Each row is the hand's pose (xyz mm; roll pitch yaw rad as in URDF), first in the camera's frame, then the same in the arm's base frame.
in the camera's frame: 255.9 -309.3 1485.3 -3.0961 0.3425 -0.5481
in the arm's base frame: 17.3 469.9 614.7 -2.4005 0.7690 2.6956
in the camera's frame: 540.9 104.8 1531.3 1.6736 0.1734 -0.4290
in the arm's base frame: -368.3 264.5 867.6 2.3265 0.5651 2.6760
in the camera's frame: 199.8 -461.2 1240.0 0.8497 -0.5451 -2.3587
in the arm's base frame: 106.6 405.7 342.1 0.2447 -0.1036 0.7016
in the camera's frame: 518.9 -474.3 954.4 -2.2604 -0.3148 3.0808
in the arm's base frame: -203.8 297.7 67.2 -3.0243 -0.4366 -0.0521
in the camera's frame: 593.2 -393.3 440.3 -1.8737 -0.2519 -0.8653
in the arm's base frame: -309.9 -82.3 -280.3 -1.5531 0.3937 2.0160
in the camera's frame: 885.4 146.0 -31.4 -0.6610 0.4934 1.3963
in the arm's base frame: -749.1 -716.6 -338.6 -0.3841 -0.1728 -1.9827
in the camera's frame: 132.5 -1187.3 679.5 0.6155 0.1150 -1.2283
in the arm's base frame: 354.9 545.7 -532.4 0.7082 0.8286 1.6738
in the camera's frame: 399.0 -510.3 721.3 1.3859 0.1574 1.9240
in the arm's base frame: -84.4 144.0 -112.0 1.3039 -0.5563 -1.4847
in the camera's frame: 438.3 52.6 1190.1 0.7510 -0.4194 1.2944
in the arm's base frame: -263.7 55.2 593.8 1.3761 -0.9738 -2.5563
